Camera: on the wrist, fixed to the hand. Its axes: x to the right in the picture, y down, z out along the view.
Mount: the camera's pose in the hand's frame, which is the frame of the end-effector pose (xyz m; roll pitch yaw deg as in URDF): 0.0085 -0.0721 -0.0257 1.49 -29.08 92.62
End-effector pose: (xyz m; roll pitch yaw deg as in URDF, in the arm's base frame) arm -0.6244 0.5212 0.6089 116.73 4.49 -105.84
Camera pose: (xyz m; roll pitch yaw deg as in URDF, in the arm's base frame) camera -0.5723 0.5019 0.5556 178.89 -34.23 164.44
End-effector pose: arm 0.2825 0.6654 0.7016 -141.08 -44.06 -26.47
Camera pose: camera 0.2651 0.7187 0.7544 -109.16 43.92 -57.74
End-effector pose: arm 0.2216 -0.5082 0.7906 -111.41 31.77 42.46
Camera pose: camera 0.2550 -0.4744 0.8512 81.27 55.17 -151.09
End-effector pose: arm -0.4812 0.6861 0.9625 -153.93 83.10 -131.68
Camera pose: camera -0.4781 0.6092 0.9606 96.70 3.38 83.18
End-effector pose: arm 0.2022 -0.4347 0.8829 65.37 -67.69 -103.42
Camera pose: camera 0.1786 -0.5049 0.8618 -89.04 -19.95 81.34
